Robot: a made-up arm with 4 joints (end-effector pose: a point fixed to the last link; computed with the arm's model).
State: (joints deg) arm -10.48 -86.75 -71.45 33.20
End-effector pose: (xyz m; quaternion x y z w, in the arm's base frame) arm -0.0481 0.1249 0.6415 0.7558 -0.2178 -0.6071 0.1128
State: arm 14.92 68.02 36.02 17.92
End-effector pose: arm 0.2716 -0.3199 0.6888 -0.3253 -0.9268 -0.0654 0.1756
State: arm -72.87 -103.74 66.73 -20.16
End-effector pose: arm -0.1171 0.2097 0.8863 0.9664 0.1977 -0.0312 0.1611
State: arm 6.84 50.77 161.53 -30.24
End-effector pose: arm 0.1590 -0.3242 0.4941 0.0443 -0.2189 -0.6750 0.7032
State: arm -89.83 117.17 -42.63 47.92
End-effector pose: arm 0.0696 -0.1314 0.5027 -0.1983 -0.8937 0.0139 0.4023
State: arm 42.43 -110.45 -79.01 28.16
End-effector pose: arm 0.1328 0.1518 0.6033 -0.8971 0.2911 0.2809 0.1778
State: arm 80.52 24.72 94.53 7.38
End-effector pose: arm 0.2511 -0.3779 0.6146 -0.0163 -0.8015 -0.5929 0.0763
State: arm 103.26 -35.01 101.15 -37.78
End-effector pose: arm 0.3485 -0.1575 0.4338 -0.3722 0.2971 0.7938 0.3783
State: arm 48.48 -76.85 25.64 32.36
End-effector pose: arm -0.0314 0.0905 0.4071 -0.7613 0.1196 -0.6277 0.1096
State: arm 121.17 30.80 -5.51 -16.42
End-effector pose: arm 0.1653 -0.2943 0.6726 0.2328 0.4359 0.2891 0.8199
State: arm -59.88 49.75 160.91 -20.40
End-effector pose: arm -0.0823 -0.3207 0.5712 -0.3238 0.2253 -0.5284 0.7518
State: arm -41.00 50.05 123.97 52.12
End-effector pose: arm -0.0166 -0.3556 0.5148 -0.3543 -0.0118 0.0898 0.9307
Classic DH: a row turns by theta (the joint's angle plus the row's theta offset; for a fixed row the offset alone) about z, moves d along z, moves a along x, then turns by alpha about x. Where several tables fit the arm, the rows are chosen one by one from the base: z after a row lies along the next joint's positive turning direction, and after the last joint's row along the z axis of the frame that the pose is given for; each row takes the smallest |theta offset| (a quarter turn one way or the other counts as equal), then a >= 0, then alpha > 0; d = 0 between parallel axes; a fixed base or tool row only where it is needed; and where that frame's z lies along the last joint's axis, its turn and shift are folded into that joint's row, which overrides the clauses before.
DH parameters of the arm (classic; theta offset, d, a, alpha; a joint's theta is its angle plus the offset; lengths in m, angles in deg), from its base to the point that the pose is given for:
base (fixed): 0 0.7101 0.096 90
joint 1: 3.16 0.0355 -0.0163 -93.49
joint 2: 81 -0.1518 -0.2104 91.55
joint 3: 0.17 -0.1846 -0.022 92.82
joint 4: -75.93 -0.1841 -0.0324 -2.86
tool (fixed): 66.73 0.0875 0 0

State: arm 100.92 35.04 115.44 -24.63
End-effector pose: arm 0.2755 -0.3745 0.7309 -0.4012 0.7733 0.4884 0.0514
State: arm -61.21 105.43 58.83 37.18
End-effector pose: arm 0.1528 -0.1632 0.3751 -0.0650 -0.5057 0.2544 0.8218
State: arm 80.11 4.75 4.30 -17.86
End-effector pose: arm 0.1155 -0.2602 0.5281 0.4067 0.6538 0.3761 0.5155
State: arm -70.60 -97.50 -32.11 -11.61
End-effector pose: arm -0.0226 0.1496 0.8170 -0.6804 0.0254 0.7275 0.0846
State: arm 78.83 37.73 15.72 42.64
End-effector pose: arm 0.1417 -0.3610 0.6855 0.5532 0.5892 0.4801 0.3410
